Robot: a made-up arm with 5 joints.
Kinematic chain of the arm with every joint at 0, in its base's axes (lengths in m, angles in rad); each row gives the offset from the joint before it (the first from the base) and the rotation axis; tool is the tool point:
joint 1: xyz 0 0 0.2 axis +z
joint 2: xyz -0.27 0 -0.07 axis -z
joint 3: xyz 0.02 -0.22 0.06 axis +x
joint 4: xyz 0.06 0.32 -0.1 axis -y
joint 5: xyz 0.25 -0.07 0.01 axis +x
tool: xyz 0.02 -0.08 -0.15
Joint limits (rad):
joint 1: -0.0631..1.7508
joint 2: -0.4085..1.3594
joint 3: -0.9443..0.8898
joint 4: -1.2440..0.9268
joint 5: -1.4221..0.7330
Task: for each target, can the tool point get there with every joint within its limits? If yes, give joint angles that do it. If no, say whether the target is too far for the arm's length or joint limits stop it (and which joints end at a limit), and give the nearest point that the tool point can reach.
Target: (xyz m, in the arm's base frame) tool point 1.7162 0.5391 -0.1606
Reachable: no: too far | nearest point 0.4940 -0.0506 -0.0787 | short by 1.359 m
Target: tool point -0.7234 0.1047 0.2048
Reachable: no: joint limits stop it (at a limit: joint 2, joint 3, joint 4, joint 5) | nearest point -0.4432 0.0641 0.1608 | short by 0.287 m
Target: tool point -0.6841 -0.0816 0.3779
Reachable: no: joint limits stop it (at a limit: joint 1, joint 2, joint 3, joint 4, joint 5) | nearest point -0.5232 -0.2116 0.3580 | short by 0.208 m
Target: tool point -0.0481 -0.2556 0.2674
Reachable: yes | joints 0.0961 0.4407 0.0224 0.6761 -1.0723
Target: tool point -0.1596 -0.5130 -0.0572
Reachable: yes | joints 0.3360 1.1472 -0.7639 0.2087 -0.0070
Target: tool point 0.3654 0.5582 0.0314
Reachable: no: joint limits stop it (at a limit: joint 1, joint 2, joint 3) | nearest point 0.2279 0.1912 -0.0452 | short by 0.399 m
